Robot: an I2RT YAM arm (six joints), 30 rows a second.
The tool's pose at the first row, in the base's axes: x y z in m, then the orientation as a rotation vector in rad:
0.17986, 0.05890, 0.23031, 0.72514, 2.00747, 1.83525
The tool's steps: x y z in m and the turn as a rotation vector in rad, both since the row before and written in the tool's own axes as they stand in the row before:
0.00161, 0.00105, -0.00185, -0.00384, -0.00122, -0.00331
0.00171, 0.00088, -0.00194, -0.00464, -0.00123, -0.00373
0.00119, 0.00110, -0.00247, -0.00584, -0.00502, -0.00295
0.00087, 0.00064, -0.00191, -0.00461, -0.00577, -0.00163
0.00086, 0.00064, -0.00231, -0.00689, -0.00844, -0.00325
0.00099, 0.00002, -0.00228, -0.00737, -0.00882, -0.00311
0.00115, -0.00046, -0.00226, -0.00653, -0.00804, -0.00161
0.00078, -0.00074, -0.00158, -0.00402, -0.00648, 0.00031
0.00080, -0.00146, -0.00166, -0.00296, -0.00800, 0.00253
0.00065, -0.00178, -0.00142, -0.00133, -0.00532, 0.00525
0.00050, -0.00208, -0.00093, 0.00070, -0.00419, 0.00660
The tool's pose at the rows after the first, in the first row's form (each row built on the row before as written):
0.17767, 0.05834, 0.23173, 0.72125, 2.00266, 1.83588
0.17532, 0.05775, 0.23299, 0.71667, 1.99700, 1.83695
0.17312, 0.05644, 0.23446, 0.71558, 1.98771, 1.83678
0.17142, 0.05540, 0.23537, 0.71691, 1.97925, 1.83574
0.16949, 0.05403, 0.23631, 0.71782, 1.96674, 1.83382
0.16738, 0.05276, 0.23663, 0.71901, 1.95350, 1.83208
0.16508, 0.05161, 0.23646, 0.72148, 1.94162, 1.83101
0.16344, 0.05079, 0.23591, 0.72561, 1.93333, 1.83002
0.16165, 0.04992, 0.23465, 0.73366, 1.92514, 1.82835
0.16009, 0.04916, 0.23304, 0.74310, 1.92025, 1.82880
0.15890, 0.04871, 0.23108, 0.75378, 1.91813, 1.82914

